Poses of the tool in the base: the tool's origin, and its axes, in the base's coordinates. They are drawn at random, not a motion.
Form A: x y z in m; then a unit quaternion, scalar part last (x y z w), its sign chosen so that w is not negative.
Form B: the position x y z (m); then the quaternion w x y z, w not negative. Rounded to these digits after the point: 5 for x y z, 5 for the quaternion.
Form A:
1: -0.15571 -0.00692 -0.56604 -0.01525 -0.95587 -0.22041 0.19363
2: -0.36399 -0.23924 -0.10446 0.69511 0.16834 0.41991 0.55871
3: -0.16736 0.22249 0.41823 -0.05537 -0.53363 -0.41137 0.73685
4: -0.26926 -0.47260 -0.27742 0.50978 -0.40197 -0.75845 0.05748
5: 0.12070 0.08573 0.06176 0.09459 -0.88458 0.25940 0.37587
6: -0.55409 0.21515 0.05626 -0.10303 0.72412 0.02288 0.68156
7: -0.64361 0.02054 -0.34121 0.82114 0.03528 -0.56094 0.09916
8: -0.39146 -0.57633 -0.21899 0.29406 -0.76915 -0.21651 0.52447
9: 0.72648 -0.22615 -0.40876 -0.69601 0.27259 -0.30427 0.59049
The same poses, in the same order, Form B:
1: -0.15571 -0.00692 -0.56604 0.19363 -0.01525 -0.95587 -0.22041
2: -0.36399 -0.23924 -0.10446 0.55871 0.69511 0.16834 0.41991
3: -0.16736 0.22249 0.41823 0.73685 -0.05537 -0.53363 -0.41137
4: -0.26926 -0.47260 -0.27742 0.05748 0.50978 -0.40197 -0.75845
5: 0.12070 0.08573 0.06176 0.37587 0.09459 -0.88458 0.25940
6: -0.55409 0.21515 0.05626 0.68156 -0.10303 0.72412 0.02288
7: -0.64361 0.02054 -0.34121 0.09916 0.82114 0.03528 -0.56094
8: -0.39146 -0.57633 -0.21899 0.52447 0.29406 -0.76915 -0.21651
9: 0.72648 -0.22615 -0.40876 0.59049 -0.69601 0.27259 -0.30427
